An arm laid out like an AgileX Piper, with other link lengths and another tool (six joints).
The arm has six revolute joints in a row. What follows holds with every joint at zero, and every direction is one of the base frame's. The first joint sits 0.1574 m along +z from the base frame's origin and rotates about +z. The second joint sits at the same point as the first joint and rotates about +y. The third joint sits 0.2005 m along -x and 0.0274 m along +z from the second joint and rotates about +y. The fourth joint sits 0.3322 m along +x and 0.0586 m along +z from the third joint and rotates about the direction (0.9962, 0, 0.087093). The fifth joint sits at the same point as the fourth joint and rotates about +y. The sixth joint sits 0.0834 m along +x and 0.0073 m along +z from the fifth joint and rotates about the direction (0.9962, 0, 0.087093). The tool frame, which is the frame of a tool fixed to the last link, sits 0.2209 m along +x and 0.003 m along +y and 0.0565 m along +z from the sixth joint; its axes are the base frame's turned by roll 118.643, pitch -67.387 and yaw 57.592 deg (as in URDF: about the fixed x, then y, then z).
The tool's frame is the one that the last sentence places.
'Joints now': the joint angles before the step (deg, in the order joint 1, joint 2, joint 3, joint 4, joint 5, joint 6). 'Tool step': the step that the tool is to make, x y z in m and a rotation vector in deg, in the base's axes. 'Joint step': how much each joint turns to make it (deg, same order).
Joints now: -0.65, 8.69, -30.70, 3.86, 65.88, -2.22
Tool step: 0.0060, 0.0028, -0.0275, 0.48, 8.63, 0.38
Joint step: 0.00, 12.41, -6.50, 0.50, 2.73, 0.00
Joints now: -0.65, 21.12, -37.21, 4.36, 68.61, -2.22
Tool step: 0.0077, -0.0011, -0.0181, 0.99, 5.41, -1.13
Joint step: 0.00, 8.80, -4.51, -0.04, 1.02, 1.55
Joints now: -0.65, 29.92, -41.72, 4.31, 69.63, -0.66
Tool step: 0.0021, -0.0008, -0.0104, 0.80, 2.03, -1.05
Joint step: 0.01, 2.60, -0.73, 0.00, 0.07, 1.33
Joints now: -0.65, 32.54, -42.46, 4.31, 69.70, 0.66
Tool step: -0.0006, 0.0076, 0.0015, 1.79, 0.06, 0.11
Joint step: 0.01, 0.01, -0.18, 1.61, 0.21, 0.41
